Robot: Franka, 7 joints.
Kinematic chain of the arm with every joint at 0, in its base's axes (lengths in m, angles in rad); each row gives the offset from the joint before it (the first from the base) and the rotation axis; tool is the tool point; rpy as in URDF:
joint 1: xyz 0 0 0.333 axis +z
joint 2: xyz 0 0 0 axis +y
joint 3: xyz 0 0 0.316 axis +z
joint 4: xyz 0.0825 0 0 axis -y
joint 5: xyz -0.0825 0 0.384 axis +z
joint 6: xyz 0 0 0 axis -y
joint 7: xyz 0.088 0 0 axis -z
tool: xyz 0 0 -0.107 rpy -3.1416 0 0
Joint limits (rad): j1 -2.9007..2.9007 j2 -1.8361..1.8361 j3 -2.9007..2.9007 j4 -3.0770..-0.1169 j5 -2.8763..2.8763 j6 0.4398..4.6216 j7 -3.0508..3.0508
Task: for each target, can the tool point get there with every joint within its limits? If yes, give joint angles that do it. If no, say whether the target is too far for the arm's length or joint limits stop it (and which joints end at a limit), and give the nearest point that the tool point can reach.
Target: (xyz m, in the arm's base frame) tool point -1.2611 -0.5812 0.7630
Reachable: no: too far | nearest point -0.7443 -0.3430 0.5868 | short by 0.596 m
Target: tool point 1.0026 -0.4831 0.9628
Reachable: no: too far | nearest point 0.6726 -0.3241 0.7555 | short by 0.421 m
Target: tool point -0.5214 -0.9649 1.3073
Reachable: no: too far | nearest point -0.3049 -0.5643 0.9028 | short by 0.609 m
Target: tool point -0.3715 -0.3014 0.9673
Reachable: yes | joints -0.3946 -0.8236 -0.9880 -1.1259 1.0050 2.2125 1.0139
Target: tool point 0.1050 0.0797 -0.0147
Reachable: yes | joints 0.4019 0.9762 0.2875 -2.5980 -0.8728 1.7208 0.9872
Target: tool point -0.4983 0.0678 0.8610
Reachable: yes | joints -2.2512 0.5200 -1.3374 -1.0771 -1.5833 1.1244 1.5813
